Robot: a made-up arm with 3 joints. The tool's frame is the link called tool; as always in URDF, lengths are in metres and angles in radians. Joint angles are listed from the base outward. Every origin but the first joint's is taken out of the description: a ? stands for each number. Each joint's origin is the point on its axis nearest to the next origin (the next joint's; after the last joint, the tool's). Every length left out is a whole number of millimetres.
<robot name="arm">
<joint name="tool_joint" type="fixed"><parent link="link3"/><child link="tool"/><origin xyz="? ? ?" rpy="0 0 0"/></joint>
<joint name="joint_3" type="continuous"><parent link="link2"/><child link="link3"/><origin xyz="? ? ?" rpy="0 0 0"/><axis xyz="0 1 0"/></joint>
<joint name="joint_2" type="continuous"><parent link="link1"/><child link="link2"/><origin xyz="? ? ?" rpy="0 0 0"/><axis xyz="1 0 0"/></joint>
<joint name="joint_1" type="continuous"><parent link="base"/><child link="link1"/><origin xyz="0 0 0.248" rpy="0 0 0"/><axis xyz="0 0 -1"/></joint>
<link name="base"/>
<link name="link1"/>
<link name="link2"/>
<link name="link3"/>
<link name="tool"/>
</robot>
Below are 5 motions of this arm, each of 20 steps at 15 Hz.
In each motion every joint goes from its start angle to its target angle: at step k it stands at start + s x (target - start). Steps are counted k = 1, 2, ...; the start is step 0. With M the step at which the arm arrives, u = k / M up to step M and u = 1 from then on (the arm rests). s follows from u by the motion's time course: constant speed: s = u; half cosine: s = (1 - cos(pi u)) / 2; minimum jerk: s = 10 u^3 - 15 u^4 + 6 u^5.
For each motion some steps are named. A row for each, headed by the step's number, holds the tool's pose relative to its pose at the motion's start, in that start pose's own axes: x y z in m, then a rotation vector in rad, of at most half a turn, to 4 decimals.
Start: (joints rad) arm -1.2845 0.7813 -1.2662
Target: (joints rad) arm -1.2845 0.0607 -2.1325
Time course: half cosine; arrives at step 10
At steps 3, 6, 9, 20:
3: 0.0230 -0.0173 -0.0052 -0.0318 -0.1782 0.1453
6: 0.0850 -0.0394 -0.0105 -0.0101 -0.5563 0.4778
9: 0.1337 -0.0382 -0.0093 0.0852 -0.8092 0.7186
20: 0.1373 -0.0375 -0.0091 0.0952 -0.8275 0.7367

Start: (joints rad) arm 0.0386 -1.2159 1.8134
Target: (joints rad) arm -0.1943 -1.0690 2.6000
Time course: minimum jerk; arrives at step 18
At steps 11, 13, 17, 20:
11: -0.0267 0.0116 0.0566 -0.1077 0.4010 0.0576
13: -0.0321 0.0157 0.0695 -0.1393 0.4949 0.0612
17: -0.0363 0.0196 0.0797 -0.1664 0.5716 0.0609
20: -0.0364 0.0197 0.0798 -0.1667 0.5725 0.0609

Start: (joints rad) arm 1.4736 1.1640 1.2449
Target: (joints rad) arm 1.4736 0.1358 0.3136
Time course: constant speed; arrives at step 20
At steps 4, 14, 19, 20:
4: -0.0172 -0.0010 -0.0036 -0.0838 -0.1856 -0.1881
14: -0.0555 -0.0007 -0.0053 -0.4442 -0.6231 -0.5821
19: -0.0745 0.0011 -0.0007 -0.6999 -0.8115 -0.7243
20: -0.0785 0.0018 0.0007 -0.7566 -0.8455 -0.7473

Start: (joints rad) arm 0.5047 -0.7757 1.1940
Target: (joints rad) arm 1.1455 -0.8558 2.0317
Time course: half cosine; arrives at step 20
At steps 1, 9, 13, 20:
1: -0.0002 -0.0003 -0.0005 0.0024 0.0079 -0.0015
9: -0.0115 -0.0192 -0.0356 0.1812 0.5447 -0.0714
13: -0.0169 -0.0314 -0.0632 0.3286 0.9391 -0.0830
20: -0.0211 -0.0407 -0.0919 0.4707 1.2896 -0.0626

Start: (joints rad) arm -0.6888 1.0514 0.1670
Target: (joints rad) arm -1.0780 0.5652 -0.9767
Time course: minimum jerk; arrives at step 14
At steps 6, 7, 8, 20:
6: 0.0294 -0.0082 -0.0122 -0.1754 -0.3018 0.0900
7: 0.0424 -0.0110 -0.0155 -0.2282 -0.4120 0.1455
8: 0.0567 -0.0134 -0.0181 -0.2730 -0.5227 0.2123
20: 0.1023 -0.0136 -0.0224 -0.3432 -0.8300 0.4503

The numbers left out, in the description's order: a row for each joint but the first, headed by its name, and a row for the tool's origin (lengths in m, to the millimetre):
tool: -0.063 0 -0.024
joint_3: 0 -0.116 -0.06
joint_2: 0.154 -0.119 0

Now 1 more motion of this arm.
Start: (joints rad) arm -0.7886 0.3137 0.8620
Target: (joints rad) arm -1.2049 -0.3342 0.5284
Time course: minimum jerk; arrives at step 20
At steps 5, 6, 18, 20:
5: 0.0021 0.0023 0.0094 -0.0755 -0.0226 -0.0226
6: 0.0034 0.0039 0.0148 -0.1195 -0.0368 -0.0342
18: 0.0232 0.0468 0.0901 -0.7583 -0.3178 -0.0846
20: 0.0234 0.0475 0.0908 -0.7650 -0.3214 -0.0840

